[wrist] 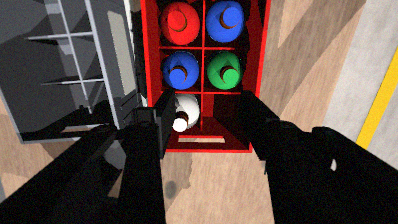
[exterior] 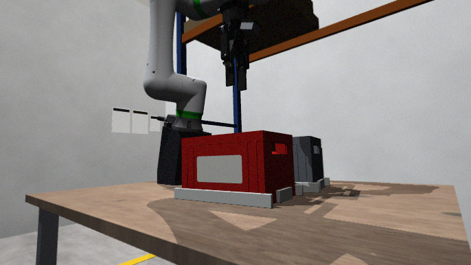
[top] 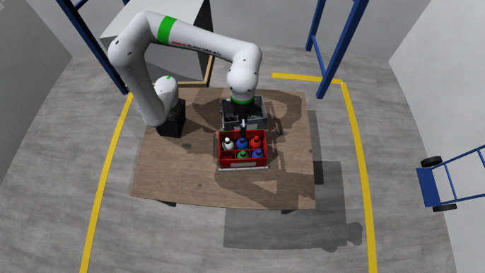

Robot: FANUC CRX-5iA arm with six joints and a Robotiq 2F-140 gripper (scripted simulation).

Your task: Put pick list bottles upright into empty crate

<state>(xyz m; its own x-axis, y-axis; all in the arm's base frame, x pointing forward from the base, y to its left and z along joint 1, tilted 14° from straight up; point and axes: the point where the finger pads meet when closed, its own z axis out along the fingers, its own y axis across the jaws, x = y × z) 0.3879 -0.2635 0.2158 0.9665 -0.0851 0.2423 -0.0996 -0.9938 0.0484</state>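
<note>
My hand is 270 mm above the blue bottle, 80 mm short of it and 50 mm to the left of it. Round my hand: red crate (270 mm below); then red bottle (270 mm below, 90 mm ahead, 30 mm to the left); then green bottle (270 mm below, 50 mm to the right, 10 mm behind).
</note>
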